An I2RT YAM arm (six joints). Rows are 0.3 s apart.
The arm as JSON. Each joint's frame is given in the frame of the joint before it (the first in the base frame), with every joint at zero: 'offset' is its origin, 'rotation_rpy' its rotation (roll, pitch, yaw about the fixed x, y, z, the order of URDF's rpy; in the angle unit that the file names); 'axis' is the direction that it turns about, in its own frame. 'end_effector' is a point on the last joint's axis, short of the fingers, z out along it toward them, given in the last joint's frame.
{
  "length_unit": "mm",
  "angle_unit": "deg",
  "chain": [
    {
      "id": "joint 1",
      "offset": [
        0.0,
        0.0,
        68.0
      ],
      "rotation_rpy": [
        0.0,
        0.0,
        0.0
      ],
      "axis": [
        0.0,
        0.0,
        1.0
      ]
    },
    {
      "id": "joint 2",
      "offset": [
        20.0,
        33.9,
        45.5
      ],
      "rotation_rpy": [
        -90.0,
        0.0,
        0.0
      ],
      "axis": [
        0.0,
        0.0,
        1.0
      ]
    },
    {
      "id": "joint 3",
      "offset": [
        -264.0,
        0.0,
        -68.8
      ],
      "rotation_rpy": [
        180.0,
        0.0,
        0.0
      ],
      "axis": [
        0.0,
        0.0,
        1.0
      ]
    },
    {
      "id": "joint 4",
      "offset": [
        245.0,
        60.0,
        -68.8
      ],
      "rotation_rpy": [
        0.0,
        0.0,
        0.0
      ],
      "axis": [
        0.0,
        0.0,
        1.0
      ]
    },
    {
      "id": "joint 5",
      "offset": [
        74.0,
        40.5,
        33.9
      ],
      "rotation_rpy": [
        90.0,
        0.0,
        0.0
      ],
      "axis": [
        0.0,
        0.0,
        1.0
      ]
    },
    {
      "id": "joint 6",
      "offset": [
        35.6,
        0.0,
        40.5
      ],
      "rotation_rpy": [
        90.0,
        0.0,
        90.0
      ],
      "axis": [
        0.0,
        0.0,
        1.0
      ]
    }
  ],
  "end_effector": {
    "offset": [
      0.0,
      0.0,
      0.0
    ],
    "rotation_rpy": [
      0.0,
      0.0,
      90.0
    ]
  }
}
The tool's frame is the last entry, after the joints.
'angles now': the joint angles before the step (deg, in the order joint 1, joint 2, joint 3, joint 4, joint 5, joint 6). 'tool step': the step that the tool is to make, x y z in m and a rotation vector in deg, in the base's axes. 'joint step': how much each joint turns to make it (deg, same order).
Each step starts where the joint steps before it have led.
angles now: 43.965, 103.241, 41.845, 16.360, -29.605, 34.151
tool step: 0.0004, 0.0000, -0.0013, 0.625, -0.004, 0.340
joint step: -0.109, 0.362, -0.187, 0.985, -0.634, 0.001
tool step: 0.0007, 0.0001, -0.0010, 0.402, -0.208, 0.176
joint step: -0.101, 0.330, -0.079, 0.785, -0.300, -0.104
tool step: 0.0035, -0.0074, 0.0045, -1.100, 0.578, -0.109
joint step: -1.440, -1.385, 0.421, -3.715, -0.648, -1.436
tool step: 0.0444, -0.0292, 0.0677, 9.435, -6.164, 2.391
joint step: -9.720, -7.188, 7.836, -8.445, -11.405, -6.815
